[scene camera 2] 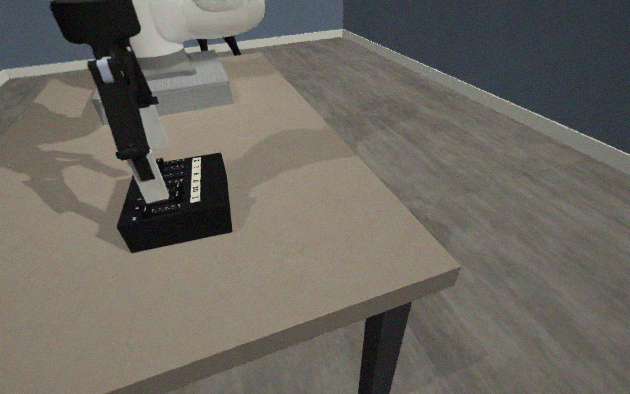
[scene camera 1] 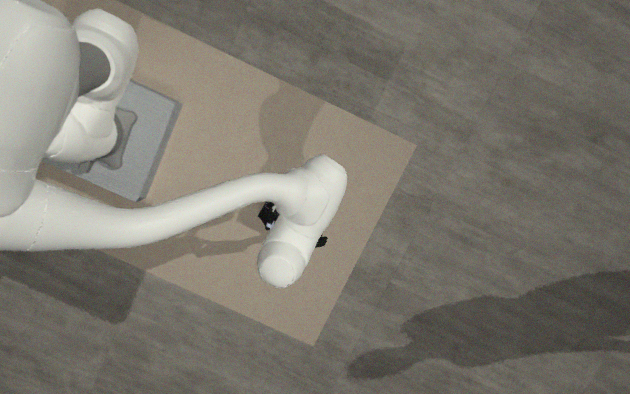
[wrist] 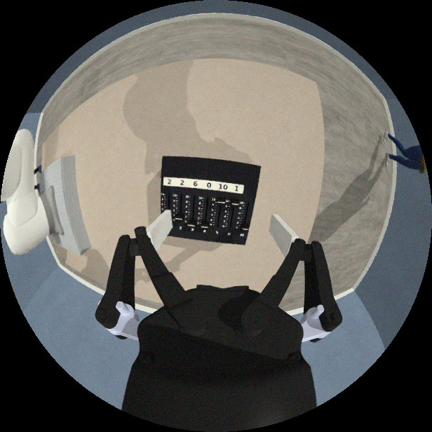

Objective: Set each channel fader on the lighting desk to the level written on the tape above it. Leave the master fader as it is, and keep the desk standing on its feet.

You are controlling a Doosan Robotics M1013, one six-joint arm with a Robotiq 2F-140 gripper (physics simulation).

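Frame: origin at the arm's base, x ahead, y left, z up, level; centimetres.
Where they show: gripper, fingertip midpoint: (scene camera 2: 158, 169); arm's base at its link origin: (scene camera 2: 161, 69) (scene camera 1: 100, 130).
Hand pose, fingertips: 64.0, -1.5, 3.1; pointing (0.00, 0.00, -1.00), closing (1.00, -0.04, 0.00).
Observation:
Each offset is from my fingertips to the top centre of the thing, as dx, dy, dz. Level surfaces: height alone.
The black lighting desk @[-2.5, +1.2, -3.2] (scene camera 2: 210, 217) (wrist: 210, 169) stands flat on the table. Its white tape @[-1.9, +4.2, -4.5] (scene camera 2: 195, 180) (wrist: 203, 185) reads 2, 2, 6, 0, 10, 1. In the wrist view, the fader 2 knob (wrist: 178, 218) is low on its track. The fader 3 knob (wrist: 191, 225) and fader 4 knob (wrist: 204, 226) are near the bottom. The fader 5 knob (wrist: 220, 202) and fader 6 knob (wrist: 235, 204) are near the top. The master knob (wrist: 245, 228) is low. Fader 1's lower part is hidden behind the left finger. My gripper (wrist: 221, 220) is wide open and empty, its fingers spanning the desk's width in this view.
The table @[dz -10.1] (scene camera 1: 370, 165) (scene camera 2: 310, 240) (wrist: 260, 110) has a free edge beyond the desk. The grey base block (scene camera 1: 150, 135) (scene camera 2: 200, 95) (wrist: 70, 205) carries the arm. The white arm (scene camera 1: 310, 200) covers the desk area in the overhead view. A blue-legged figure (wrist: 407, 150) stands beyond the table.

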